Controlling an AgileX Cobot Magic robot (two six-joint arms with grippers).
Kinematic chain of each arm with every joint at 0, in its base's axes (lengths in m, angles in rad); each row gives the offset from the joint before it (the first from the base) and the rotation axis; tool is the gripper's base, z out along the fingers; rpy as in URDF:
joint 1: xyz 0 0 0.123 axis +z
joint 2: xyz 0 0 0 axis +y
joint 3: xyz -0.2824 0 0.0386 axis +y
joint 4: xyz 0.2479 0 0.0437 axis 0.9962 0 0.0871
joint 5: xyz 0 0 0 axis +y
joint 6: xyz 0.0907 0 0.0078 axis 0.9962 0 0.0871
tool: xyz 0 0 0 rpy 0 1.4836 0
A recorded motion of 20 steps. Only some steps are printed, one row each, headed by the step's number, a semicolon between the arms.
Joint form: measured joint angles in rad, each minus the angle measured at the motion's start. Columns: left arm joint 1, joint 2, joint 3, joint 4, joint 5, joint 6; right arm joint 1, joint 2, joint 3, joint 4, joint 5, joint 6.
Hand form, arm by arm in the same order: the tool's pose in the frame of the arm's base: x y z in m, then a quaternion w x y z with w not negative. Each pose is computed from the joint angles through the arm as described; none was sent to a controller.
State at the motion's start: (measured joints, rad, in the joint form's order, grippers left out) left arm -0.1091 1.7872 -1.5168 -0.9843 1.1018 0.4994; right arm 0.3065 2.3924 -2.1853 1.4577 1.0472 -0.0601
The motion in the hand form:
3: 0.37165 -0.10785 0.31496 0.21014 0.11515 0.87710 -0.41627; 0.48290 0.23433 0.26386 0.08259 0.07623 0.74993 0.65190
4: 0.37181 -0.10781 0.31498 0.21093 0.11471 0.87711 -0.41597; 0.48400 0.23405 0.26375 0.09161 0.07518 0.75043 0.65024
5: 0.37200 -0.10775 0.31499 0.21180 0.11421 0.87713 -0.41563; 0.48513 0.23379 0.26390 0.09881 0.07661 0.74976 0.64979
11: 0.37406 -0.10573 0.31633 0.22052 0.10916 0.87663 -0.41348; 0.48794 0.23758 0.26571 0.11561 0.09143 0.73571 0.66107
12: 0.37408 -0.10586 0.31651 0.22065 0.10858 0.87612 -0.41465; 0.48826 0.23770 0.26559 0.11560 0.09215 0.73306 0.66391
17: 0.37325 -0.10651 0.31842 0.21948 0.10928 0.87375 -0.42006; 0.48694 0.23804 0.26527 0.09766 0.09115 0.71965 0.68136
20: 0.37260 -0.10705 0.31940 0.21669 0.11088 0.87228 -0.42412; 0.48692 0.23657 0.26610 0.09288 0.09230 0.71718 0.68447
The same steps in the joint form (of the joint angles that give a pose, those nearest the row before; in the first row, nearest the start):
3: 0.0030 0.0000 0.0000 -0.0038 0.0015 0.0000; 0.0000 0.0044 0.0019 0.0290 -0.0200 -0.0298
4: 0.0030 0.0000 0.0000 -0.0038 -0.0005 0.0000; 0.0000 0.0044 0.0018 0.0285 -0.0324 -0.0432
5: 0.0030 0.0000 0.0000 -0.0038 -0.0026 0.0000; 0.0000 0.0044 0.0018 0.0313 -0.0451 -0.0519
11: 0.0077 0.0000 -0.0039 -0.0055 -0.0170 0.0000; 0.0095 0.0065 0.0039 0.0836 -0.0956 -0.0787
12: 0.0077 0.0000 -0.0039 -0.0084 -0.0170 0.0000; 0.0095 0.0081 0.0039 0.0940 -0.0956 -0.0840
17: 0.0077 -0.0018 -0.0061 -0.0183 -0.0088 0.0000; 0.0075 0.0144 0.0073 0.1438 -0.0602 -0.0914
20: 0.0077 -0.0018 -0.0084 -0.0243 0.0012 0.0000; 0.0040 0.0139 0.0073 0.1500 -0.0504 -0.0853

